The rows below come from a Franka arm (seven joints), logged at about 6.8 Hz.
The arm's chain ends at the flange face. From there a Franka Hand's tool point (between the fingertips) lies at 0.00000 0.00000 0.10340 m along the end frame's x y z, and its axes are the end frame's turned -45 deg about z.
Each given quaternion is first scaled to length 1.
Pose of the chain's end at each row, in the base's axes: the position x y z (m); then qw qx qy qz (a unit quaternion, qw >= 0):
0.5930, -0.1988, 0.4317, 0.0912, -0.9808, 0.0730, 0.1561
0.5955, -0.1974, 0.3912, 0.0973, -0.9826, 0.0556, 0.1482
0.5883, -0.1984, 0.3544, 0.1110, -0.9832, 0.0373, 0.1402
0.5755, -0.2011, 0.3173, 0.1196, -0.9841, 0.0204, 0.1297
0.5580, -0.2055, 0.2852, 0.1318, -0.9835, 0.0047, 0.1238
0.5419, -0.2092, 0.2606, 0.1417, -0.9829, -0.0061, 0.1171
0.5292, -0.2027, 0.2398, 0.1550, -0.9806, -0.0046, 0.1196
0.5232, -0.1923, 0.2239, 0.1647, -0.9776, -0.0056, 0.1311
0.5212, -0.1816, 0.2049, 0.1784, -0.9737, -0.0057, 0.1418
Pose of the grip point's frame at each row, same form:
0.5627, -0.1779, 0.3351, 0.1440, -0.9341, -0.3079, 0.1093
0.5665, -0.1759, 0.2943, 0.1466, -0.9291, -0.3247, 0.0997
0.5607, -0.1748, 0.2576, 0.1562, -0.9226, -0.3418, 0.0870
0.5496, -0.1762, 0.2203, 0.1601, -0.9170, -0.3578, 0.0741
0.5329, -0.1786, 0.1886, 0.1691, -0.9104, -0.3720, 0.0639
0.5179, -0.1805, 0.1642, 0.1757, -0.9058, -0.3818, 0.0540
0.5048, -0.1714, 0.1443, 0.1890, -0.9042, -0.3795, 0.0512
0.4965, -0.1592, 0.1297, 0.2023, -0.9010, -0.3793, 0.0581
0.4924, -0.1458, 0.1122, 0.2191, -0.8974, -0.3779, 0.0627

